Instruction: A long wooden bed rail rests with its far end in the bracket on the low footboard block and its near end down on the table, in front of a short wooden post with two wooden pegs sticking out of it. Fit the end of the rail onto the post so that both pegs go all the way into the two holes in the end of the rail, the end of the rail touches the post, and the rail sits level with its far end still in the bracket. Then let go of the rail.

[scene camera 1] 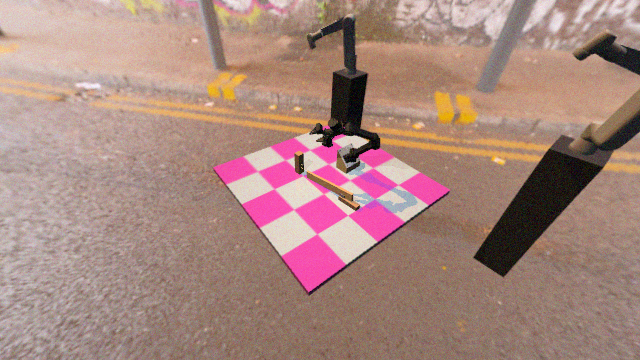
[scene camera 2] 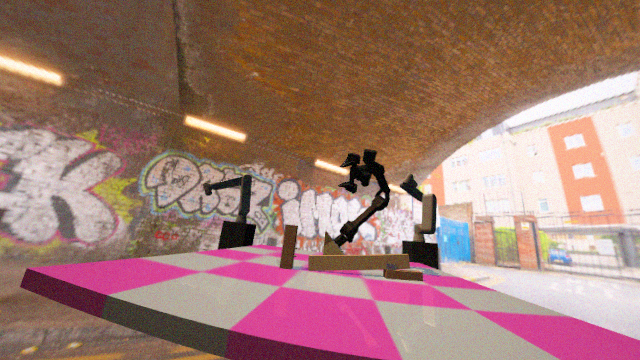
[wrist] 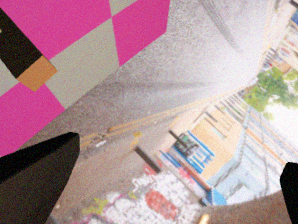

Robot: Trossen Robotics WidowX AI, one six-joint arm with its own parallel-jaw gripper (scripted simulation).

Labels:
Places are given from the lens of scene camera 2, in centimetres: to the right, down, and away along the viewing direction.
wooden rail (scene camera 2: pixel 378 261): 25, 35, 79

